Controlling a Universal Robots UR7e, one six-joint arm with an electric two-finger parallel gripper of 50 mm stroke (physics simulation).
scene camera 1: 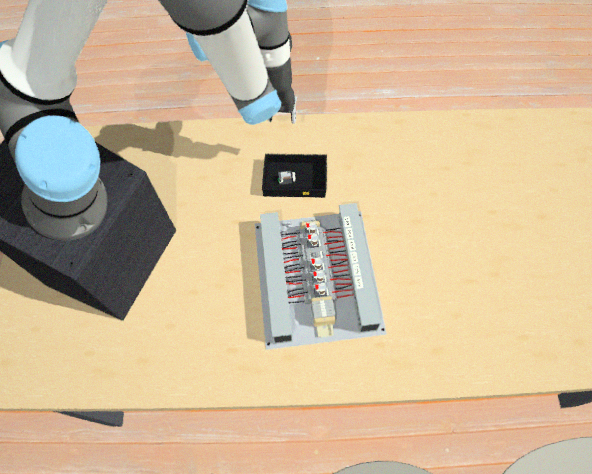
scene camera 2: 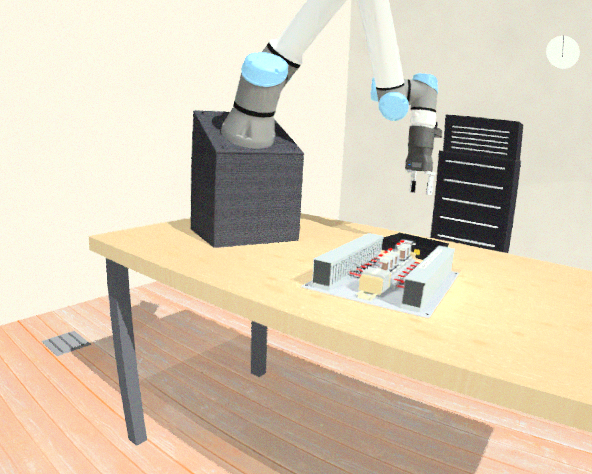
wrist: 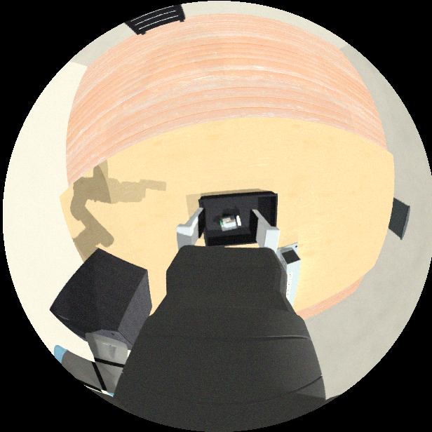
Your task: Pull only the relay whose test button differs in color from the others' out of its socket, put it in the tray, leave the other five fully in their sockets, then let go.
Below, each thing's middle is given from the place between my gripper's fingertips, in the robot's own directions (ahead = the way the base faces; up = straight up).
Now: the grey panel (scene camera 1: 346, 326) 330 mm to the right of my hand, 160 mm below it and 110 mm ahead of it.
